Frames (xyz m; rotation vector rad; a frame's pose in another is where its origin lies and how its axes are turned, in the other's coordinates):
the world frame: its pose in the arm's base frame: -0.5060 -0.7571 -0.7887 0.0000 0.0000 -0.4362
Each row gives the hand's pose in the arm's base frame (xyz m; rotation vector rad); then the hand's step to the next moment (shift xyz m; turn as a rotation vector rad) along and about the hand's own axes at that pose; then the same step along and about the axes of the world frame.
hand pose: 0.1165 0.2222 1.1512 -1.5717 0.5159 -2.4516
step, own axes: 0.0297 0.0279 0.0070 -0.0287 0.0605 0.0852
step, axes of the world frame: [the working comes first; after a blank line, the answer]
step, axes of the arm's base frame: -0.0071 -0.0370 0.0169 0.0874 -0.0623 -0.0150

0.0092 -0.0366 0.0169 0.1055 -0.0196 -0.0150
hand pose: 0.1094 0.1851 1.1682 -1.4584 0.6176 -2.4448
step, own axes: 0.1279 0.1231 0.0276 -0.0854 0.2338 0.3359
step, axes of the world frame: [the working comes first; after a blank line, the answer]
step, axes of the arm's base frame: -0.0394 -0.1667 0.0542 0.3312 -0.2527 -0.0355

0.0347 -0.1677 0.0542 0.4069 -0.0891 -0.0355
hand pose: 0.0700 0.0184 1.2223 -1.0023 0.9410 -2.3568
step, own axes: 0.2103 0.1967 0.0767 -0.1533 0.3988 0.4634
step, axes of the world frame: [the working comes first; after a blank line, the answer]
step, axes of the arm's base frame: -0.0605 -0.2918 -0.0032 0.4881 -0.3801 -0.1204

0.0684 -0.2900 -0.0032 0.6030 -0.1383 -0.1204
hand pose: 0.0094 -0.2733 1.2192 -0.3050 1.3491 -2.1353
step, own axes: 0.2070 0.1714 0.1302 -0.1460 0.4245 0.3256
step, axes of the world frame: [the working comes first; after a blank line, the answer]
step, axes of the arm's base frame: -0.0419 -0.2725 -0.1147 0.4250 -0.2898 -0.2072

0.0771 -0.2647 -0.1147 0.5076 -0.0831 -0.2072
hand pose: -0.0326 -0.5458 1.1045 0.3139 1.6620 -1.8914
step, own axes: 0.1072 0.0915 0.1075 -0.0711 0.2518 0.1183
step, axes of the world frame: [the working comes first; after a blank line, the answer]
step, axes of the arm's base frame: -0.0110 -0.1365 -0.1125 0.2245 -0.1043 -0.1455

0.0477 -0.1284 -0.1125 0.2475 0.0003 -0.1455
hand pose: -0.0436 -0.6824 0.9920 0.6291 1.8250 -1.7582
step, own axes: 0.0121 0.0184 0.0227 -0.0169 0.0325 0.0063
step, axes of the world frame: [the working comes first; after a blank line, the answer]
step, axes of the arm's base frame: 0.0041 -0.0221 -0.0222 0.0343 -0.0043 -0.0136

0.0130 -0.0183 -0.0222 0.0329 0.0106 -0.0136
